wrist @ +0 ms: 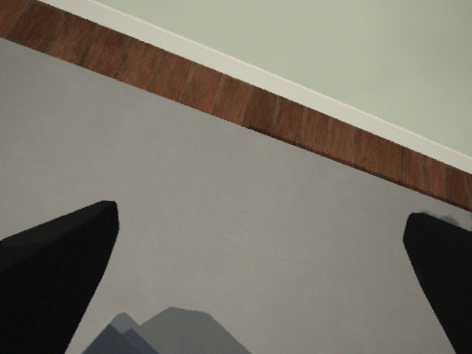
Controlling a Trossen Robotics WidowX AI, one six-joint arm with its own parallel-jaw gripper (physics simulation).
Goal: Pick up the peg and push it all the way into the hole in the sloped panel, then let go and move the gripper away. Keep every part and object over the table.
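Frame: origin at the arm's base, x ahead, y left, z up, level; centimetres.
Seen in the pictures: gripper, fingertip midpoint: [262, 220].
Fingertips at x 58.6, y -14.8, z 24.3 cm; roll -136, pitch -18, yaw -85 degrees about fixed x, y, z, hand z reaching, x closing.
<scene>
A point is followed by its place in that frame.
My gripper [262, 220] {y -14.8, x 58.6, z 24.3 cm} is open, with one black finger at the left and one at the right of the wrist view and nothing between them. The top of a dark blue angular part [120, 339] {y -12.3, x 52.6, z -5.0 cm} with a lighter edge shows at the bottom, left of centre, below the level of the fingertips in the view. It may be part of the sloped panel, but too little shows to tell. The peg and the hole do not show in this view.
The grey table top [240, 180] {y -24.2, x 74.2, z -10.0 cm} spans the middle of the view. A grey shadow lies beside the blue part, and a faint one by the right finger. Beyond the slanting table edge are a brown plank floor [200, 90], a white skirting strip [240, 70] and a pale green wall [350, 50].
</scene>
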